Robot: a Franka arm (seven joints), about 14 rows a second.
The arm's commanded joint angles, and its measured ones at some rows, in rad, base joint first. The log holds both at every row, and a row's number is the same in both.
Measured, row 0:
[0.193, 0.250, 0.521, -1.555, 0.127, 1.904, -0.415]
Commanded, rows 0 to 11:
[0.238, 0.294, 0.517, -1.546, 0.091, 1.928, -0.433]
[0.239, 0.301, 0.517, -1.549, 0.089, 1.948, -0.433]
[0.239, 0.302, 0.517, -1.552, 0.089, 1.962, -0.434]
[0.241, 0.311, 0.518, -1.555, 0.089, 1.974, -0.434]
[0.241, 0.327, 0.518, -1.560, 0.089, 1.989, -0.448]
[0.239, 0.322, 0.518, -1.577, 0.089, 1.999, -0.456]
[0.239, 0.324, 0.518, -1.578, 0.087, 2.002, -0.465]
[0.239, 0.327, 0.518, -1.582, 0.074, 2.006, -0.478]
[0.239, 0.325, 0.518, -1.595, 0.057, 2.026, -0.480]
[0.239, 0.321, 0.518, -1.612, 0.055, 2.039, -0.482]
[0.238, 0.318, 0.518, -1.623, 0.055, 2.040, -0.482]
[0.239, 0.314, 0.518, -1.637, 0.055, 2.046, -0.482]
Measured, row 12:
[0.234, 0.328, 0.520, -1.603, 0.077, 2.019, -0.462]
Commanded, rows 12 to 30:
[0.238, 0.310, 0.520, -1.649, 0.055, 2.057, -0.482]
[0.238, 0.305, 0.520, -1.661, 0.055, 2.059, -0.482]
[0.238, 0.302, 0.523, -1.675, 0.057, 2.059, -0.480]
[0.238, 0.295, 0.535, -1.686, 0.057, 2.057, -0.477]
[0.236, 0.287, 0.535, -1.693, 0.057, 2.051, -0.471]
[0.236, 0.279, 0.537, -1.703, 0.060, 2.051, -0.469]
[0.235, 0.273, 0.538, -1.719, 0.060, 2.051, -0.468]
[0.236, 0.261, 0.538, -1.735, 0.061, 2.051, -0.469]
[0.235, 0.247, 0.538, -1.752, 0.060, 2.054, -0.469]
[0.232, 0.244, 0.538, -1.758, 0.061, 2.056, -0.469]
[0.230, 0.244, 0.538, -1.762, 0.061, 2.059, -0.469]
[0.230, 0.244, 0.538, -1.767, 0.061, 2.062, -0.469]
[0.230, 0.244, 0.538, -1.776, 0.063, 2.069, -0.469]
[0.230, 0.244, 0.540, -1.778, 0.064, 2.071, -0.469]
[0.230, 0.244, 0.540, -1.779, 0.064, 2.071, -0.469]
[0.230, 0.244, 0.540, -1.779, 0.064, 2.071, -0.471]
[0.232, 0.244, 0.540, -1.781, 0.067, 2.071, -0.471]
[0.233, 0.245, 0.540, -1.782, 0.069, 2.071, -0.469]
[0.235, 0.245, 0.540, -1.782, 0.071, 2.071, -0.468]
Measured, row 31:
[0.234, 0.274, 0.541, -1.753, 0.074, 2.051, -0.466]
